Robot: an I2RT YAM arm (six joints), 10 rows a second.
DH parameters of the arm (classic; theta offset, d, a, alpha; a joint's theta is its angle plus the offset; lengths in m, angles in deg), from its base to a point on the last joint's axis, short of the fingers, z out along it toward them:
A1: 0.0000 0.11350 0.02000 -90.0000
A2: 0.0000 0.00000 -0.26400 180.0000
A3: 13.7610 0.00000 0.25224 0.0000
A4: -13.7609 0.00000 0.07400 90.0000
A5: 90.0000 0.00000 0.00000 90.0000
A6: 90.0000 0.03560 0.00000 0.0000
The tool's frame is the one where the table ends.
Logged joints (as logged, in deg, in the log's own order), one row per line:
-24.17, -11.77, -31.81, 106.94, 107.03, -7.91
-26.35, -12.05, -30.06, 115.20, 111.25, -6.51
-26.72, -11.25, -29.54, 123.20, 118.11, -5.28
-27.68, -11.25, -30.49, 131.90, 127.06, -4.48
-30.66, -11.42, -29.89, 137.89, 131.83, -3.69
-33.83, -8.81, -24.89, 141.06, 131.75, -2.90
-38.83, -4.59, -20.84, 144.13, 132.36, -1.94
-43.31, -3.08, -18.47, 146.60, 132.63, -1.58
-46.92, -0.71, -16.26, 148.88, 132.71, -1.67
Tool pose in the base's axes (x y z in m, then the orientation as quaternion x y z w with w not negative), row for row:
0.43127, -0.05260, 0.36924, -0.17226, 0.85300, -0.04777, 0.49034
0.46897, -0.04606, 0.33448, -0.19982, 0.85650, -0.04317, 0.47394
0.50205, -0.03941, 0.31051, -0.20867, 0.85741, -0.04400, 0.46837
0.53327, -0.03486, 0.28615, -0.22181, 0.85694, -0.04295, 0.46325
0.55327, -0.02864, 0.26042, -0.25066, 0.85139, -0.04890, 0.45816
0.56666, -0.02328, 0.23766, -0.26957, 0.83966, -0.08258, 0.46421
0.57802, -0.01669, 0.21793, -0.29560, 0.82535, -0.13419, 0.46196
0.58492, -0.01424, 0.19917, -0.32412, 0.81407, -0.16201, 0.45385
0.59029, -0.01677, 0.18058, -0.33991, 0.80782, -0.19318, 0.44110
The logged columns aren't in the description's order. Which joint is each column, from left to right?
Columns, left to right: A6, A5, A4, A2, A3, A1.
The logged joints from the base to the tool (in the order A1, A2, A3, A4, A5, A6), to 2 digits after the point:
-7.91, 106.94, 107.03, -31.81, -11.77, -24.17
-6.51, 115.20, 111.25, -30.06, -12.05, -26.35
-5.28, 123.20, 118.11, -29.54, -11.25, -26.72
-4.48, 131.90, 127.06, -30.49, -11.25, -27.68
-3.69, 137.89, 131.83, -29.89, -11.42, -30.66
-2.90, 141.06, 131.75, -24.89, -8.81, -33.83
-1.94, 144.13, 132.36, -20.84, -4.59, -38.83
-1.58, 146.60, 132.63, -18.47, -3.08, -43.31
-1.67, 148.88, 132.71, -16.26, -0.71, -46.92

